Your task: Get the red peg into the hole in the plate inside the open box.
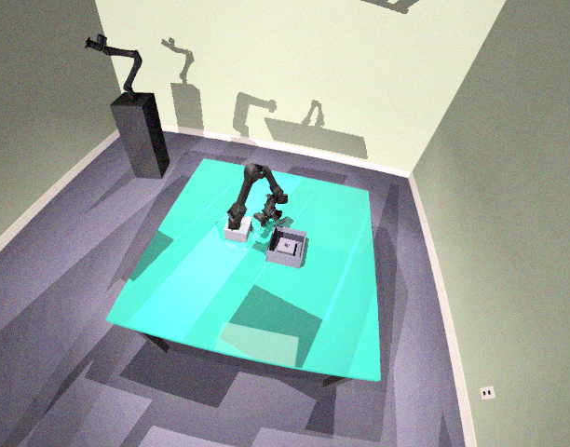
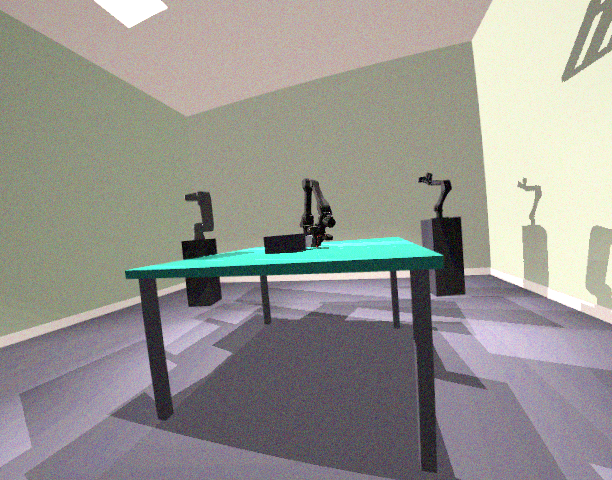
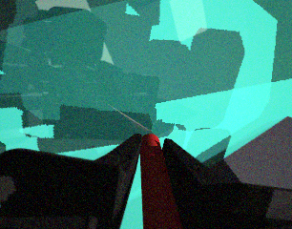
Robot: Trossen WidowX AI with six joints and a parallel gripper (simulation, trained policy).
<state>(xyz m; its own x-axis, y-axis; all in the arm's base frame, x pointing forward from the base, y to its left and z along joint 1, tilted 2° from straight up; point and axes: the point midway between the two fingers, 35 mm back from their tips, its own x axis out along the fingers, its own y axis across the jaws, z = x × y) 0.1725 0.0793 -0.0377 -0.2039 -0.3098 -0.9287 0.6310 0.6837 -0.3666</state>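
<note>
The light plate lies 140 mm ahead of my gripper tip, 170 mm to the right of it and 40 mm above it. Round my gripper tip: grey box 140 mm ahead, 170 mm to the right, 20 mm above; red peg 10 mm to the left, 30 mm above.
</note>
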